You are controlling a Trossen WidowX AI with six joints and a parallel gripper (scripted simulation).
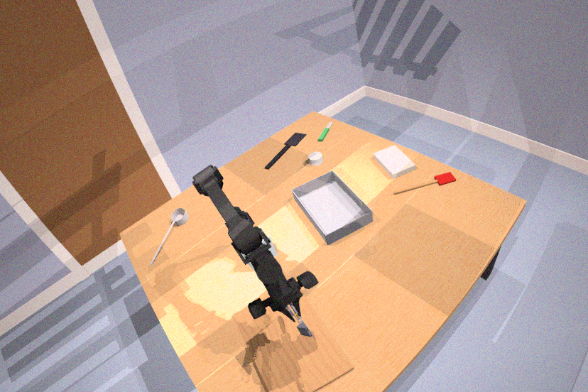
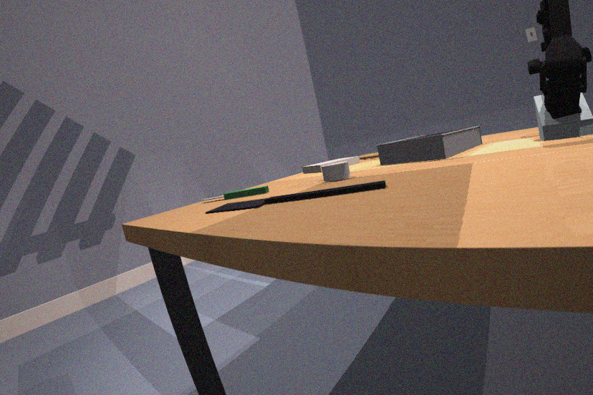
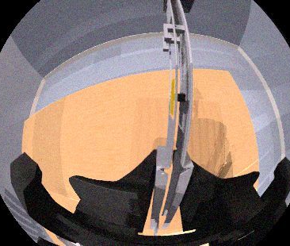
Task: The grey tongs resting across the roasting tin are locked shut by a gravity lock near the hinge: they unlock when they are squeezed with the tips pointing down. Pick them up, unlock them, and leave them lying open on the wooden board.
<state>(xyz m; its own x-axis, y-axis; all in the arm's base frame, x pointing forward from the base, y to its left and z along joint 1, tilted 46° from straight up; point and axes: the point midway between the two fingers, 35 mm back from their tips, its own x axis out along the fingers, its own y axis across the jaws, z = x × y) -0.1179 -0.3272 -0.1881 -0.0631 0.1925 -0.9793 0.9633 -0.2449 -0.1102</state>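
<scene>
Right now my gripper tip is 4 cm past the wooden board, 4 cm to the right of it and 15 cm above it. Also, from my gripper tip: white block 83 cm ahead, 29 cm to the left, 14 cm below; red spatula 80 cm ahead, 8 cm to the left, 15 cm below; grey roasting tin 45 cm ahead, 33 cm to the left, 13 cm below.
</scene>
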